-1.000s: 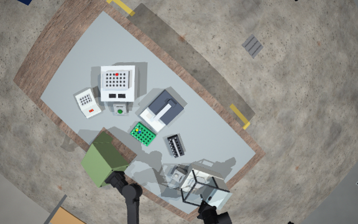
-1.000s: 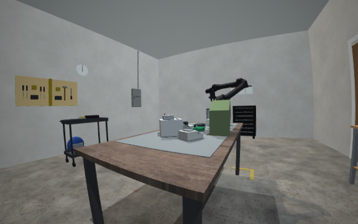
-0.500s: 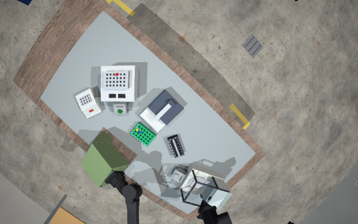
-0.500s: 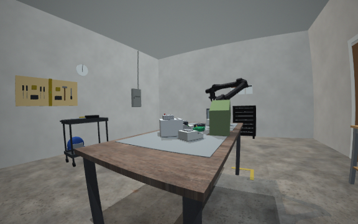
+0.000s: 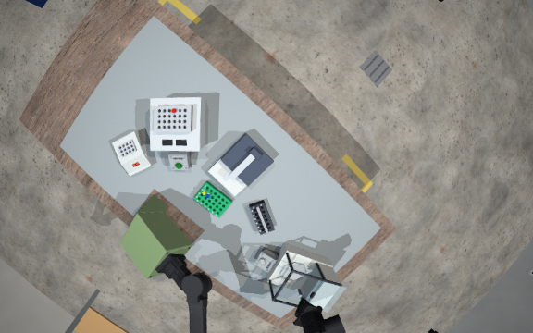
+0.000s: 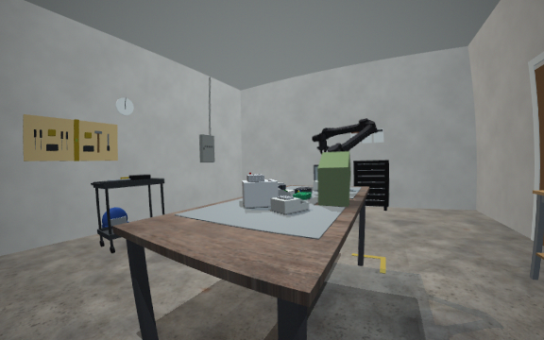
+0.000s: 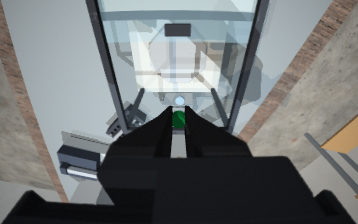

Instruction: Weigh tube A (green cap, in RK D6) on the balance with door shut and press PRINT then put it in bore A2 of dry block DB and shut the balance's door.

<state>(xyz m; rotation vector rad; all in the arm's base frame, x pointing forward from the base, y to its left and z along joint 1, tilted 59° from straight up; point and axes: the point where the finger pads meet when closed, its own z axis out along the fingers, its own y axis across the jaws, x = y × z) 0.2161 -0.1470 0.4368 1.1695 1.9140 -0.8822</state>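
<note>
The balance pan is 19 cm below my hand. The rest, counted from my hand: sliding door (3 cm ahead, 8 cm to the right, 6 cm below); then green-capped tube (2 cm below); then white print key (5 cm behind, 14 cm to the left, 20 cm below).
</note>
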